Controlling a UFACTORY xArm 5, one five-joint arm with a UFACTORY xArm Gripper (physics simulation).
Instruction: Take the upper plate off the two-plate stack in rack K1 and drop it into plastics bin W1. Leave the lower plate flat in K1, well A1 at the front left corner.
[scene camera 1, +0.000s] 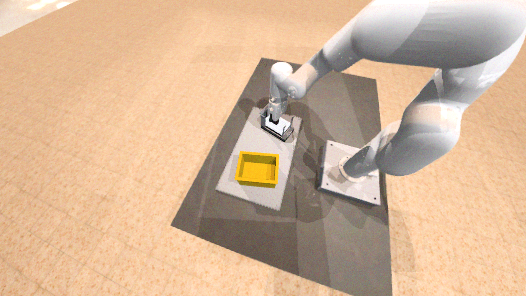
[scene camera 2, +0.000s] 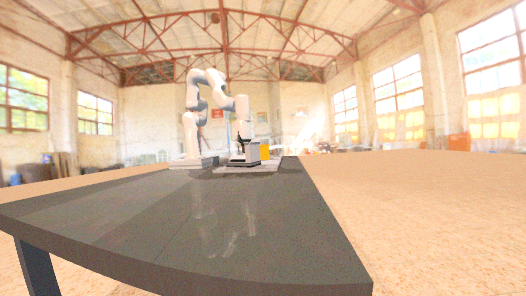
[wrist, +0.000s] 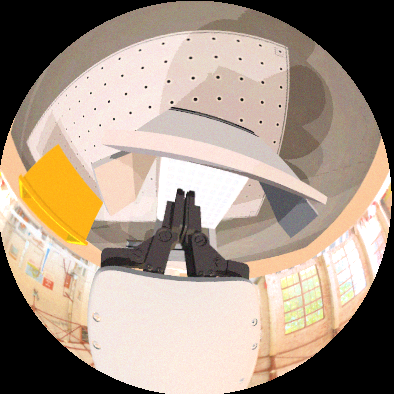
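White plates sit in rack K1; a white top plate shows from above, and I cannot make out the lower plate or well A1. Rack K1 has grey walls and a dark base. My gripper is shut and empty, pointing down low over the plate, inside the rack's walls. Whether its fingertips touch the plate is not clear. The yellow bin W1 stands apart from the rack, and its inside looks empty in scene camera 1.
Rack and bin stand on a pale perforated board on a dark table. The rack's upright walls stand close around the gripper. The arm's base plate is beside the board.
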